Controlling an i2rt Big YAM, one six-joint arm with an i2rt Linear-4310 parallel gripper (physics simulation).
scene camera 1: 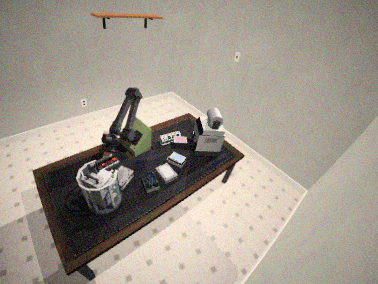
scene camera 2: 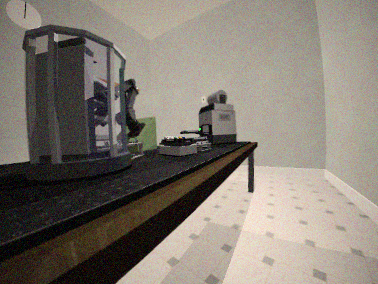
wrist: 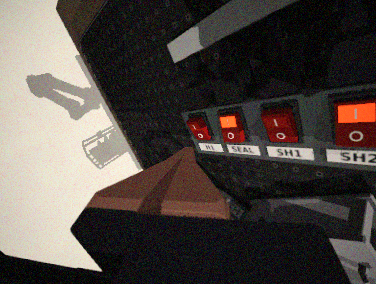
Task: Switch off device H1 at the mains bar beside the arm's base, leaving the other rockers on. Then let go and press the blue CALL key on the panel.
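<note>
The mains bar has a row of red rockers. In the wrist view rocker H1 is dark and unlit, SEAL is lit orange, SH1 is unlit and SH2 is lit. My gripper is shut and empty, its brown fingertips below the H1 label and apart from the rockers in the wrist view. In scene camera 1 it is hard to pick out beside the arm's base. The white panel stands farther along the table with a blue key; its lettering is too small to read.
A faceted clear-sided enclosure stands close to the bar. A green block is beside the arm. Small trays and a pale-blue-topped box lie mid-table. A grey-white machine stands at the far end.
</note>
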